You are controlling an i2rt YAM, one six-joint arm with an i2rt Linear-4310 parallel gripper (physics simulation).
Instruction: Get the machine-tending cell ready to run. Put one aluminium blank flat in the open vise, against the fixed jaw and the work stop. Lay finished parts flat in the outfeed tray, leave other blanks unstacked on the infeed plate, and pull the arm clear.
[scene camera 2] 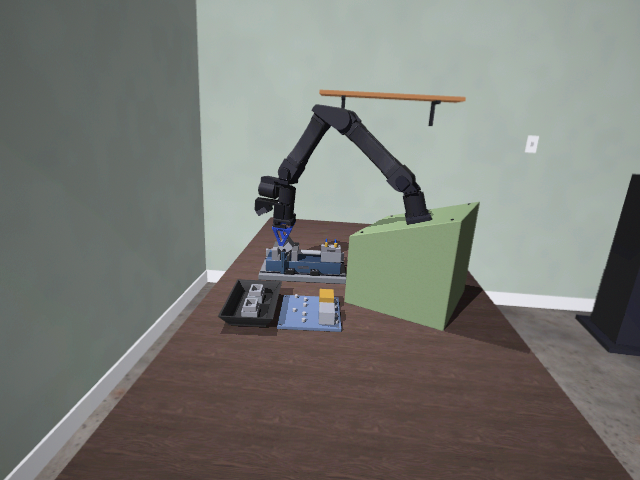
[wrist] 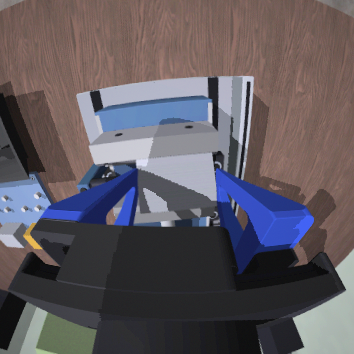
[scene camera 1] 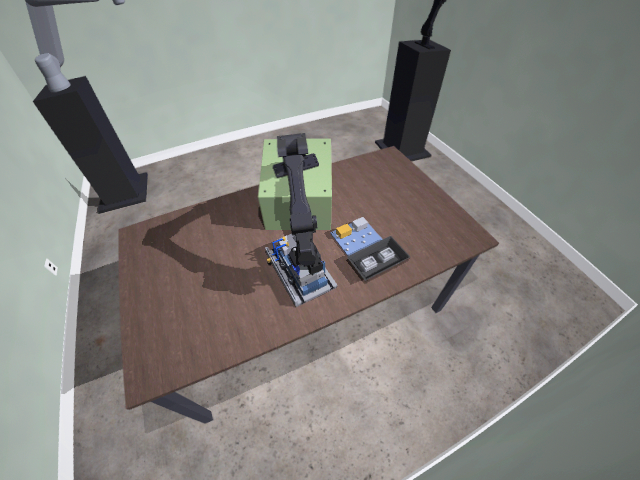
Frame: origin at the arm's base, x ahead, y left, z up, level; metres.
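Seen in the pictures: gripper, fingertip midpoint: (scene camera 2: 282, 242) (wrist: 176, 174) (scene camera 1: 305, 271); arm's base, origin of the base link: (scene camera 2: 417, 217).
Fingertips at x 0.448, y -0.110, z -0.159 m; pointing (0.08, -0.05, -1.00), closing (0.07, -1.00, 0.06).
Offsets run from my fingertips to a thing's top centre. "pt": to the spot under its first point. Level surfaces: height alone.
The vise {0.081 m back, 0.001 m right, 0.004 m down} (scene camera 1: 316, 285) (scene camera 2: 310, 266) (wrist: 155, 145) holds a grey aluminium blank {0.014 m back, 0.001 m right, 0.020 m up} (scene camera 2: 289, 246) (wrist: 195, 172) between its jaws; the blank looks tilted, with its top above the jaws. My gripper (scene camera 2: 282, 246) (wrist: 176, 174) is at the vise, its blue fingers shut against both sides of the blank. The arm hides the fingertips in scene camera 1. Two finished parts {pt 0.004 m ahead, 0.278 m left, 0.070 m down} (scene camera 1: 368, 262) {pt 0.004 m back, 0.361 m left, 0.072 m down} (scene camera 2: 250, 305) lie in the dark outfeed tray (scene camera 1: 385, 270) (scene camera 2: 248, 322). A grey blank {0.215 m back, 0.341 m left, 0.059 m down} (scene camera 1: 360, 223) (scene camera 2: 326, 314) (wrist: 11, 236) sits on the blue infeed plate {0.163 m back, 0.303 m left, 0.095 m down} (scene camera 1: 361, 246) (scene camera 2: 289, 321).
An orange block {0.201 m back, 0.252 m left, 0.059 m down} (scene camera 1: 343, 230) (scene camera 2: 326, 295) (wrist: 35, 237) stands beside the grey blank on the infeed plate. The green pedestal (scene camera 1: 320, 206) (scene camera 2: 398, 273) carries the arm behind the vise. The tray and plate stand beside the vise on the wooden table {0.103 m down} (scene camera 1: 180, 320) (scene camera 2: 310, 403).
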